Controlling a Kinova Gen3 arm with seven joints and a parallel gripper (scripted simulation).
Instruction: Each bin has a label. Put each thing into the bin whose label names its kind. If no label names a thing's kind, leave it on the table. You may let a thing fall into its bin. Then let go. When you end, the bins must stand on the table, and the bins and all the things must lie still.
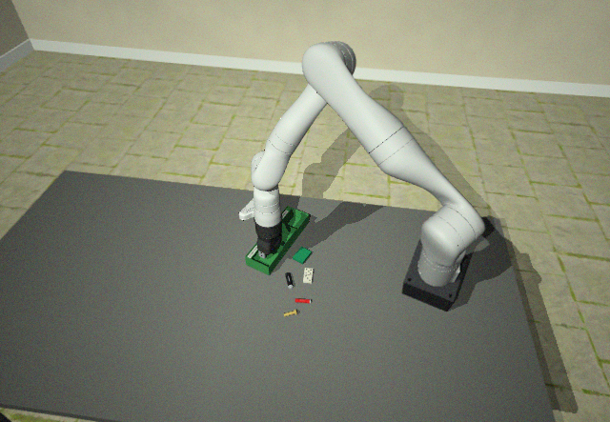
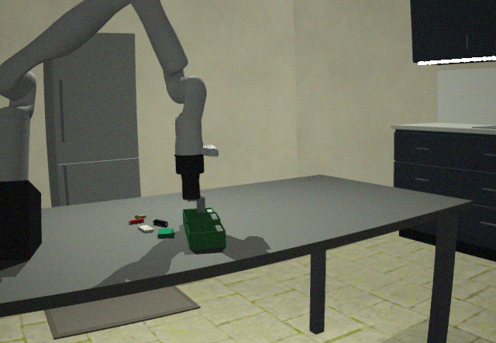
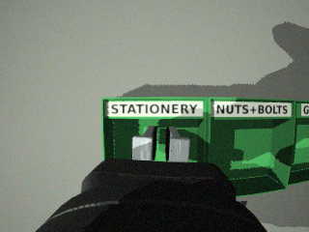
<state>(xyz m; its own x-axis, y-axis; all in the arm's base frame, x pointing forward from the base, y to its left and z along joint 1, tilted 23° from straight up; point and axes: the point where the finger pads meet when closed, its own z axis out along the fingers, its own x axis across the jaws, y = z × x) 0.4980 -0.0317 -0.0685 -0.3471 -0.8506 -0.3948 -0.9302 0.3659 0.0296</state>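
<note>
Right now my hand is 150 mm past the white domino-like tile, 40 mm to the right of it and 30 mm above it. Round my hand: green block (110 mm behind, 30 mm to the right, 30 mm below); green three-compartment bin (70 mm to the right, 30 mm behind, 10 mm below); black battery (90 mm behind, 70 mm to the left, 30 mm below).
</note>
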